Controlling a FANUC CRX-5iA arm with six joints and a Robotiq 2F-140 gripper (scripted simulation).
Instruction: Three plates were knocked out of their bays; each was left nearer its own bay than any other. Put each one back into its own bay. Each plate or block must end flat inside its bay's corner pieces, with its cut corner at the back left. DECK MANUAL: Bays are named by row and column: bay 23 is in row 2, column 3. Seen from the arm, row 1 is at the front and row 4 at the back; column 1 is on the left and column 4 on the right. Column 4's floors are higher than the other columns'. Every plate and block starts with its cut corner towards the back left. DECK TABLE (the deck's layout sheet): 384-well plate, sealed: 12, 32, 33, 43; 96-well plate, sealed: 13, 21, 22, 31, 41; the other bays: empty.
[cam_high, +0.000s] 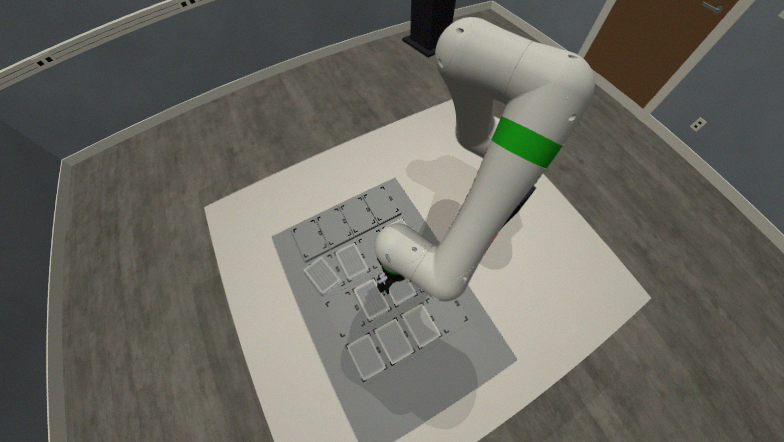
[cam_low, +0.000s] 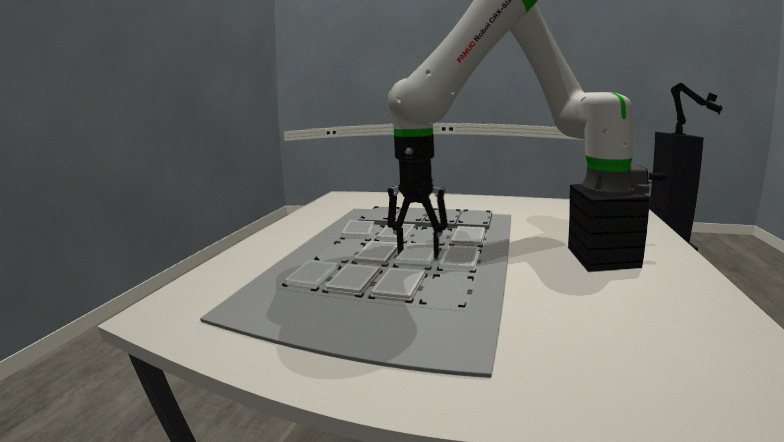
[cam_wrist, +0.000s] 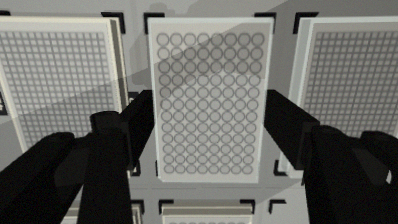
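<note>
The plate is 20 mm below my hand. Also, from my hand: label 43 (140 mm ahead, 190 mm to the right, 30 mm below).
</note>
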